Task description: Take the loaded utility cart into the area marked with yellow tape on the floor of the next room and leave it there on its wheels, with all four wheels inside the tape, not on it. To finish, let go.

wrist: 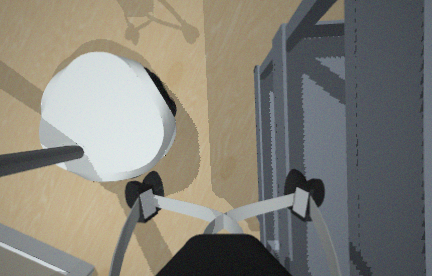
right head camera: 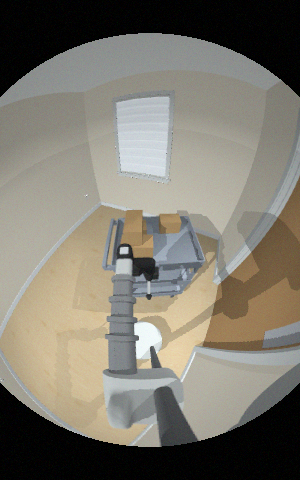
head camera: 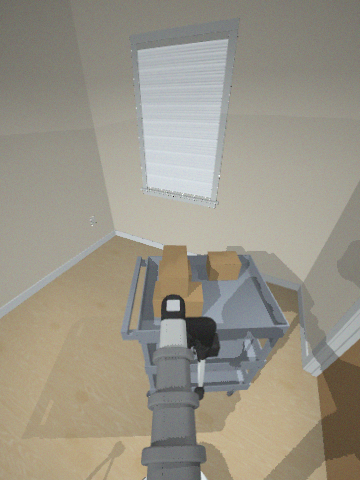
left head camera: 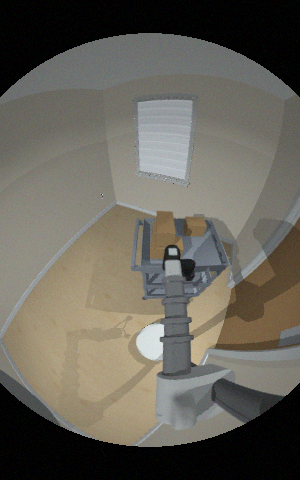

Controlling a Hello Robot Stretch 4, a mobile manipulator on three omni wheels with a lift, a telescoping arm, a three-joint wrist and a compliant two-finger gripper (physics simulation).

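Frame: origin at the robot's base, x ahead, y left, z up, level; metres.
Seen in the pictures: gripper, fingertip midpoint: [wrist: 223,186] [head camera: 197,372]; robot's base, link origin: [right head camera: 141,339] [left head camera: 156,340].
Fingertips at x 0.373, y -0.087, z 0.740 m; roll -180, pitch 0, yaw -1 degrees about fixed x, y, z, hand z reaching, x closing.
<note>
Offsets run from my fingertips to a thing's middle. "spot": to the spot under its first point.
The grey-blue utility cart [head camera: 235,305] [left head camera: 210,250] [right head camera: 175,247] [wrist: 385,125] stands upright near the window wall. Its top tray holds a cardboard box @[dx +0.490, dy -0.189, dz +0.085 m] [head camera: 224,266] [left head camera: 195,226] [right head camera: 170,223] at the back and more boxes @[dx +0.337, dy +0.081, dz +0.203 m] [head camera: 175,265] [left head camera: 165,230] [right head camera: 134,227] at the left. Its handle bar @[spot: dx +0.271, dy +0.272, dz +0.096 m] [head camera: 132,297] [left head camera: 135,245] [right head camera: 108,245] is on the left side. My gripper [head camera: 200,391] [right head camera: 148,295] [wrist: 223,186] points down at the cart's near side, open, with no thing between its fingers. One finger overlaps the cart in the wrist view. The arm hides part of the cart. Yellow tape does not show.
My white round base [left head camera: 150,341] [right head camera: 146,340] [wrist: 105,115] is on the near side of the cart. A doorway with white trim [head camera: 335,345] and darker brown floor [head camera: 347,405] [left head camera: 265,315] [right head camera: 250,315] is at the right. Walls stand behind and left of the cart.
</note>
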